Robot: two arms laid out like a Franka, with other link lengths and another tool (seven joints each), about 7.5 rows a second.
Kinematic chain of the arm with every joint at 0, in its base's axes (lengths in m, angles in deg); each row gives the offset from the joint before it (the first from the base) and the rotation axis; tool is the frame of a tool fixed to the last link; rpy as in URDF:
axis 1: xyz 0 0 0.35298 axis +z
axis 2: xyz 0 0 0 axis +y
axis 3: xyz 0 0 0.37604 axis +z
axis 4: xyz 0.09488 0 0 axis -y
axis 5: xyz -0.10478 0 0.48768 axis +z
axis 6: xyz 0 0 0 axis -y
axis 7: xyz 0.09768 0 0 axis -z
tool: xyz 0.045 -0.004 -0.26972 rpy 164.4 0 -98
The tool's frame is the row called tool.
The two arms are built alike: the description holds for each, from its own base.
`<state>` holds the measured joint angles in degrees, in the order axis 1, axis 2, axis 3, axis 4, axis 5, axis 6, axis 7, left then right.
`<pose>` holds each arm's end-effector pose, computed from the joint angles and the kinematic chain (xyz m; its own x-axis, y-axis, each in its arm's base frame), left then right.
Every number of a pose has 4 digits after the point.
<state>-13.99 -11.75 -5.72 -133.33 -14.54 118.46 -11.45 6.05 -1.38 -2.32 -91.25 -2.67 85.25 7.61</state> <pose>0.5685 -0.2411 0.2994 -0.1429 -0.9714 0.1897 -0.9194 0.2013 0.3379 0.6928 0.0219 0.5576 -0.2052 -0.9765 0.0656 -0.9189 0.2153 0.3306</pose>
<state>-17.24 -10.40 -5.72 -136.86 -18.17 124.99 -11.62 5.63 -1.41 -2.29 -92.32 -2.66 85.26 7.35</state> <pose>0.5557 -0.2744 0.2642 -0.1380 -0.9633 0.2301 -0.9242 0.2088 0.3199 0.6896 0.0173 0.5466 -0.2062 -0.9760 0.0698 -0.9122 0.2176 0.3471</pose>
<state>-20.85 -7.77 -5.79 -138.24 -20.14 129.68 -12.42 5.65 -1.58 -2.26 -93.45 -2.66 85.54 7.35</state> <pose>0.5434 -0.3090 0.2329 -0.1463 -0.9584 0.2450 -0.9216 0.2221 0.3182 0.6867 0.0177 0.5373 -0.2043 -0.9762 0.0729 -0.9083 0.2168 0.3578</pose>
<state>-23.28 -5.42 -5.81 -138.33 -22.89 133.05 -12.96 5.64 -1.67 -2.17 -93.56 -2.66 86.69 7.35</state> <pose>0.5389 -0.3359 0.2150 -0.1325 -0.9532 0.2719 -0.9238 0.2181 0.3147 0.6917 0.0191 0.5395 -0.2034 -0.9768 0.0676 -0.9157 0.2142 0.3401</pose>
